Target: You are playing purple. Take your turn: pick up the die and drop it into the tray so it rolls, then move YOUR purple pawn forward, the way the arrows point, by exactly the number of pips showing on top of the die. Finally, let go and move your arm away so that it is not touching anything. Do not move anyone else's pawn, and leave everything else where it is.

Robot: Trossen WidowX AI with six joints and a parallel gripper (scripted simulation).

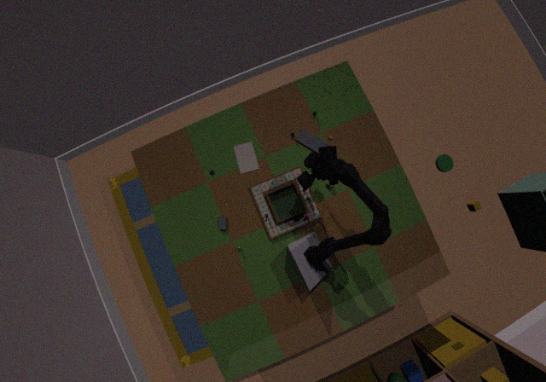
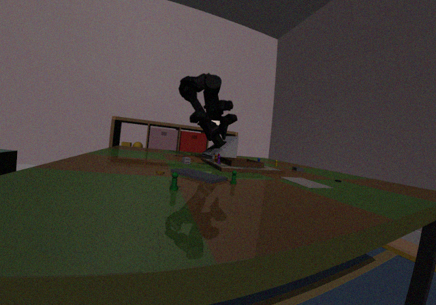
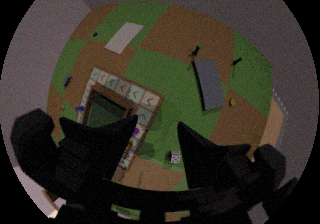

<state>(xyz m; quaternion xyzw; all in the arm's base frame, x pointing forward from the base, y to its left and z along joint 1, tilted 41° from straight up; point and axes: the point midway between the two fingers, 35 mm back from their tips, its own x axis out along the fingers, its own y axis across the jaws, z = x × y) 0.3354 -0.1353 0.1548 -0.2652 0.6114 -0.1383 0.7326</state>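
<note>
My gripper tip is 110 mm past the white die, 100 mm above it and 80 mm to the left of it. Round my gripper tip: green tray: 170 mm to the left, 100 mm below, 70 mm behind; then grey slab: 120 mm to the right, 120 mm ahead, 110 mm below; then purple pawn: 80 mm below, 70 mm behind, 50 mm to the left.
</note>
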